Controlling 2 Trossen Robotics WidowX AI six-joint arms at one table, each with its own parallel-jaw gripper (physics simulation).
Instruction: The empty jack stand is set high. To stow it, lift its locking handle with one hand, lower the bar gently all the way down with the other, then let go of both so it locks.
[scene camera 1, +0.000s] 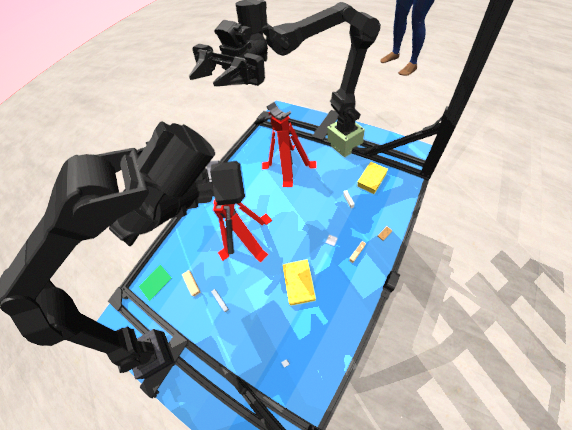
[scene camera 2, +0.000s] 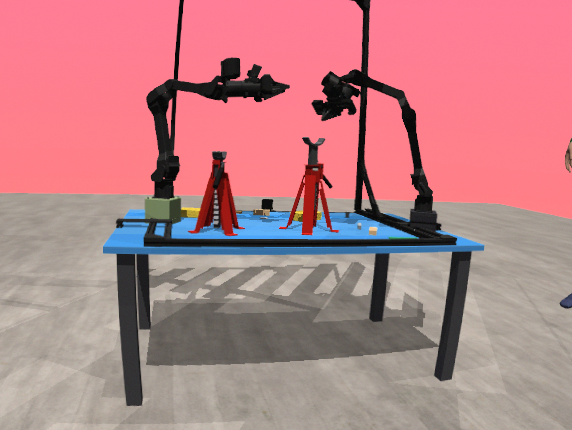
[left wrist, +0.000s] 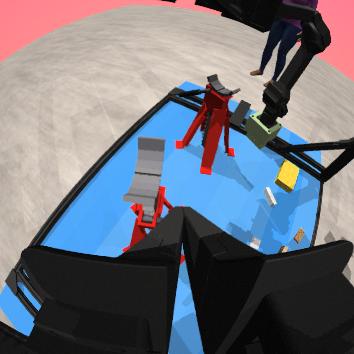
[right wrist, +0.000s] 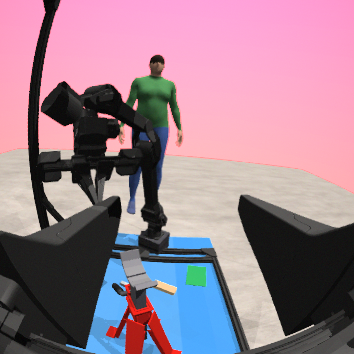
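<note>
The red jack stand with the raised bar stands upright. Its grey saddle is empty, with grey bar showing below it. Its black locking handle slants down. My left gripper is shut and empty, above the saddle and slightly right of it in scene camera 2; the arm hides its fingertips in scene camera 1. My right gripper is open and empty, higher than the saddle and left of it in scene camera 2, touching nothing.
A second red jack stand, its bar low, stands farther back in scene camera 1. Yellow blocks, a green mat and small white and wooden pieces lie on the blue table. A black post rises at its side.
</note>
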